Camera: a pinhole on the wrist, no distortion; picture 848 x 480 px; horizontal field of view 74.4 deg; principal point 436.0 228.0 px. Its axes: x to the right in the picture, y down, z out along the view. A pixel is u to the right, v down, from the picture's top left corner.
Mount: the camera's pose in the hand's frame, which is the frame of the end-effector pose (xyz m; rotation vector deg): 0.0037 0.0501 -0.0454 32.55 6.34 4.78
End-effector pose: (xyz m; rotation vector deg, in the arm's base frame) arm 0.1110 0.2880 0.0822 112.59 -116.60 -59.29
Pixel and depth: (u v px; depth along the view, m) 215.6 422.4 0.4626
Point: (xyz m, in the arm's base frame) -0.0404 0.5786 -0.2524
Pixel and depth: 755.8 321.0 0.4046
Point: -0.0261 0.1529 -0.2996
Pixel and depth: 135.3 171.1 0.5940
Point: 0.2003 0.7015 -0.3625
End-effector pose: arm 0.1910 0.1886 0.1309 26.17 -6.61 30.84
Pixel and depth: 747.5 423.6 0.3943
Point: 0.4319 0.1447 0.4877
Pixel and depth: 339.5 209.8 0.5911
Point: 0.3295 -0.2440 0.4126
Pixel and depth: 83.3 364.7 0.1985
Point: 0.1243 0.0508 0.2386
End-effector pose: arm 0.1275 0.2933 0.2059 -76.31 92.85 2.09
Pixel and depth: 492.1 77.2 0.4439
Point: 0.5185 0.2494 0.1498
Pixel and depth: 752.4 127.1 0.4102
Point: 0.4670 0.1394 -0.0042
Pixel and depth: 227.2 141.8 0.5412
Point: 0.6097 0.4683 0.2744
